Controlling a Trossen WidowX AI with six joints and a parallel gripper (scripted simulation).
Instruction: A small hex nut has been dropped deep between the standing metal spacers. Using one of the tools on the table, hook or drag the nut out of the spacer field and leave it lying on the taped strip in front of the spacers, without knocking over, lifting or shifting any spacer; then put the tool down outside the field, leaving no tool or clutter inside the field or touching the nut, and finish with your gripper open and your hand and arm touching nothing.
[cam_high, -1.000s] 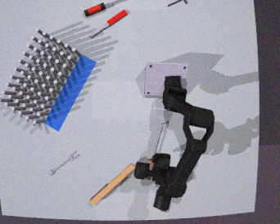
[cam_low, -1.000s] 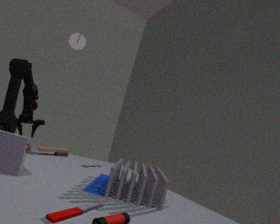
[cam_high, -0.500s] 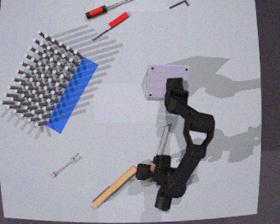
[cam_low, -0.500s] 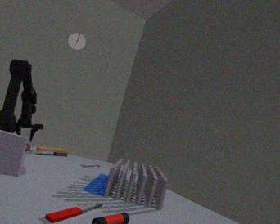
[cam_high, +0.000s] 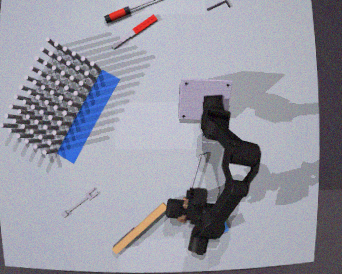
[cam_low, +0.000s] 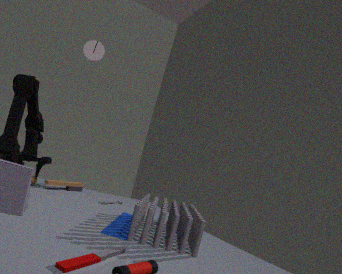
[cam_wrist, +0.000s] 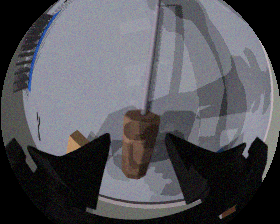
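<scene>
The brown-handled hook tool lies 8 cm to the right of my gripper tip, 3 cm behind it and 2 cm below it. The rest, counted from my gripper tip: wrench: 41 cm ahead, 3 cm below, 2 cm to the right; blue taped strip: 35 cm to the right, 35 cm ahead, 3 cm below; hex nut: 47 cm to the right, 46 cm ahead, 3 cm below.
</scene>
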